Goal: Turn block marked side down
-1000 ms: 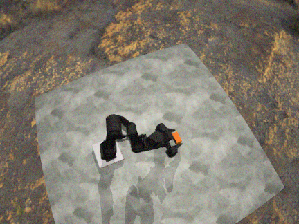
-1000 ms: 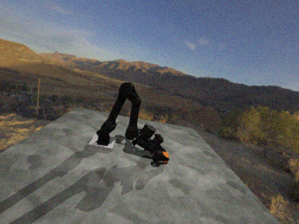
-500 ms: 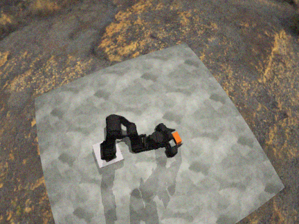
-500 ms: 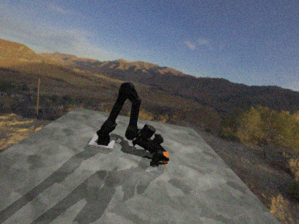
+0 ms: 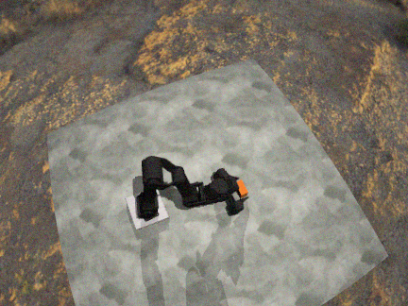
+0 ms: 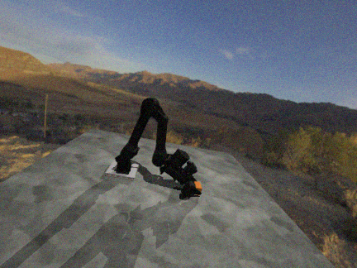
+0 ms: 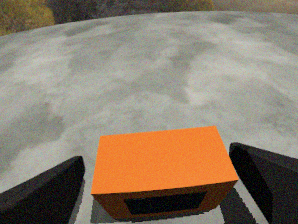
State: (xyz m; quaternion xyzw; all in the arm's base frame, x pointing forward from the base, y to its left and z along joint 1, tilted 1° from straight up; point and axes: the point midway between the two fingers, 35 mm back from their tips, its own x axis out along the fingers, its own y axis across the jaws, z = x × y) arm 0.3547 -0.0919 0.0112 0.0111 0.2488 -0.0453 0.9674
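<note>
My gripper tip is now 20 mm past the orange block.
</note>
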